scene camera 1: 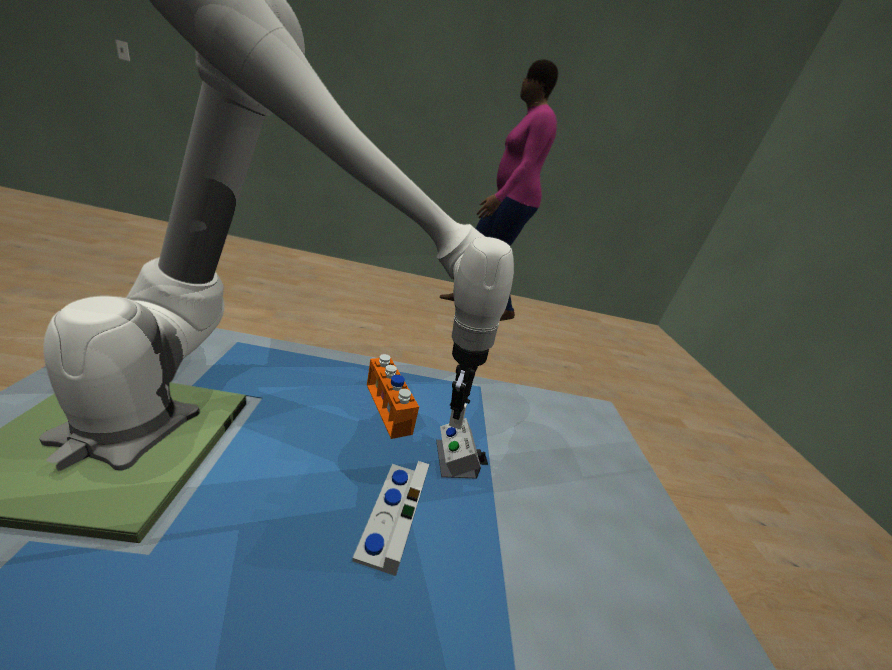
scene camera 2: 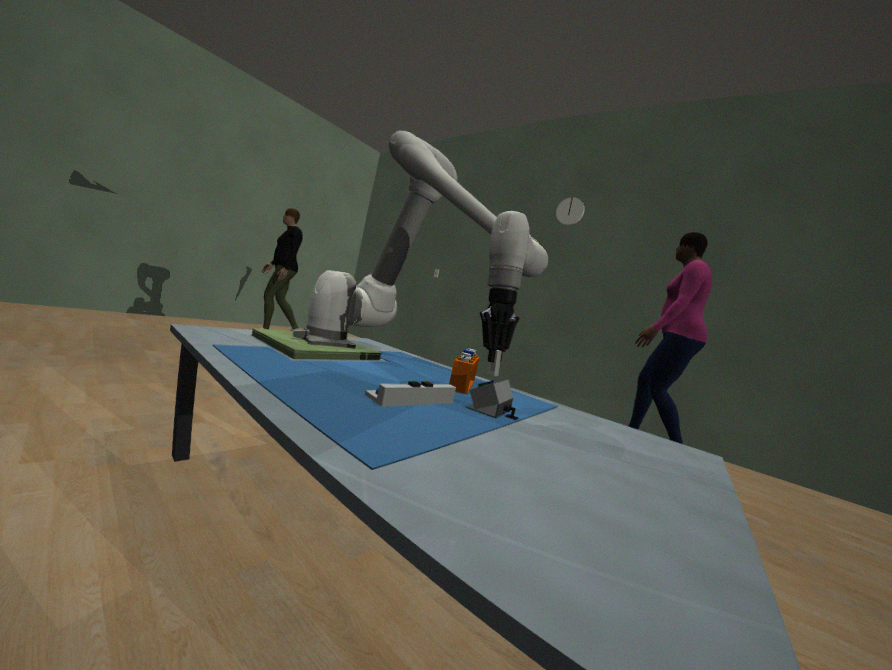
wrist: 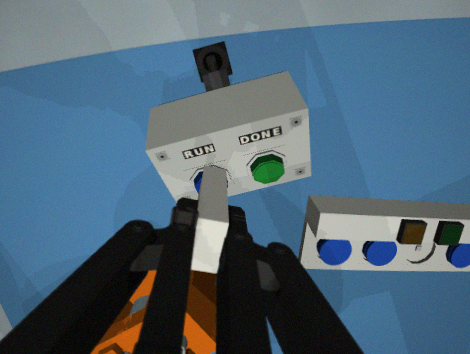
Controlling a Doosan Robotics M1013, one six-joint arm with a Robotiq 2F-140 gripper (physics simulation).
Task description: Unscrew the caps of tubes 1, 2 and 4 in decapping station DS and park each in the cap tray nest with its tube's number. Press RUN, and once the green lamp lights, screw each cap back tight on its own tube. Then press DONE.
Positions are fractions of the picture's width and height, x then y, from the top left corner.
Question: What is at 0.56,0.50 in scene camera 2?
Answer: My gripper.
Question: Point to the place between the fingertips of my gripper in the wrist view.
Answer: At 0.45,0.53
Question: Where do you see a green DONE lamp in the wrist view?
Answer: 0.57,0.48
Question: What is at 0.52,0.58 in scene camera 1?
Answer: My gripper.
